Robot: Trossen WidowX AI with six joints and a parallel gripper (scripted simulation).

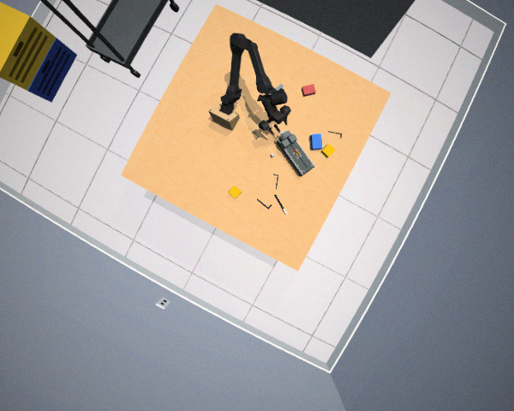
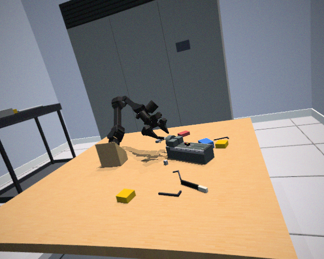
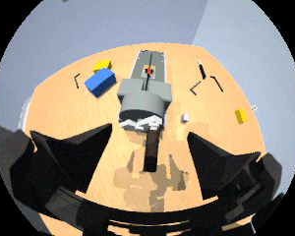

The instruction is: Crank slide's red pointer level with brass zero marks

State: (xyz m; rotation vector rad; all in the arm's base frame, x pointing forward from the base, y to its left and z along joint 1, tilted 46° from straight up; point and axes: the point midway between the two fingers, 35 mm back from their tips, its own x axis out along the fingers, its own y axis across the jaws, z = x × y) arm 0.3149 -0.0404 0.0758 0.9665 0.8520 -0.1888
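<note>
Right now the dark crank handle is 2 cm behind my gripper tip, 1 cm to the left of it and 1 cm below it. Round my gripper tip: small grey cube 1 cm ahead, 12 cm to the right, 11 cm below; then blue block 23 cm ahead, 6 cm to the left, 11 cm below; then red pointer 13 cm ahead, 6 cm to the right, 4 cm below.
</note>
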